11 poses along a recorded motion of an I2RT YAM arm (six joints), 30 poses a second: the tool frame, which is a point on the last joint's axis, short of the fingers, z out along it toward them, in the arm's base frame.
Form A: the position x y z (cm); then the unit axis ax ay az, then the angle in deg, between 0 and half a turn.
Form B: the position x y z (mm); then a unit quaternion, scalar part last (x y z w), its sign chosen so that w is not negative. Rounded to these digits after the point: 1 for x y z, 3 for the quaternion.
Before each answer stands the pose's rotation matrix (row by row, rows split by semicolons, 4 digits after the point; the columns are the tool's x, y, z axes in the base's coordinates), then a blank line. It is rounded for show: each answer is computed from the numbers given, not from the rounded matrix.
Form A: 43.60 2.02 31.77 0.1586 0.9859 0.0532 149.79
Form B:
-0.8173 0.2647 0.5118; 0.3183 0.9478 0.0180; -0.4804 0.1776 -0.8589

436.0 20.2 317.7 0.153 0.952 0.051 0.261
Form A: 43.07 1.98 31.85 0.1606 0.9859 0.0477 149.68
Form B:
-0.8152 0.2709 0.5120; 0.3191 0.9477 0.0065; -0.4834 0.1687 -0.8590

430.7 19.8 318.5 0.155 0.952 0.046 0.262
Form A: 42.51 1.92 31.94 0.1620 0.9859 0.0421 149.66
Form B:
-0.8142 0.2763 0.5107; 0.3188 0.9478 -0.0045; -0.4853 0.1592 -0.8597

425.1 19.2 319.4 0.156 0.952 0.041 0.262
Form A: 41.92 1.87 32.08 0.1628 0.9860 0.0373 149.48
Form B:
-0.8121 0.2798 0.5120; 0.3177 0.9481 -0.0142; -0.4894 0.1511 -0.8589

419.2 18.7 320.8 0.157 0.951 0.036 0.263
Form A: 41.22 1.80 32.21 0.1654 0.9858 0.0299 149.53
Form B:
-0.8110 0.2884 0.5091; 0.3187 0.9474 -0.0290; -0.4907 0.1387 -0.8602

412.2 18.0 322.1 0.160 0.951 0.029 0.263
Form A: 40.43 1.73 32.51 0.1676 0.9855 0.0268 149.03
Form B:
-0.8053 0.2930 0.5155; 0.3206 0.9465 -0.0372; -0.4988 0.1353 -0.8561

404.3 17.3 325.1 0.162 0.950 0.026 0.267
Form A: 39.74 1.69 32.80 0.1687 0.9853 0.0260 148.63
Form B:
-0.8011 0.2946 0.5211; 0.3217 0.9460 -0.0403; -0.5048 0.1353 -0.8526

397.4 16.9 328.0 0.162 0.949 0.025 0.270
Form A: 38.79 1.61 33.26 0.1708 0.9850 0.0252 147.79
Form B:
-0.7922 0.2971 0.5330; 0.3240 0.9450 -0.0452; -0.5171 0.1369 -0.8449

387.9 16.1 332.6 0.164 0.946 0.024 0.277
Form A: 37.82 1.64 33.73 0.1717 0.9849 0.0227 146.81
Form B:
-0.7827 0.2982 0.5463; 0.3230 0.9449 -0.0529; -0.5320 0.1351 -0.8359

378.2 16.4 337.3 0.165 0.944 0.022 0.286
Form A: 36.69 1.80 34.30 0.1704 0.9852 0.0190 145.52
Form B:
-0.7714 0.2955 0.5636; 0.3170 0.9464 -0.0623; -0.5518 0.1306 -0.8237

366.9 18.0 343.0 0.163 0.941 0.018 0.296
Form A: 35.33 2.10 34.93 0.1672 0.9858 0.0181 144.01
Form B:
-0.7585 0.2875 0.5847; 0.3088 0.9488 -0.0660; -0.5738 0.1305 -0.8085

353.3 21.0 349.3 0.159 0.938 0.017 0.309
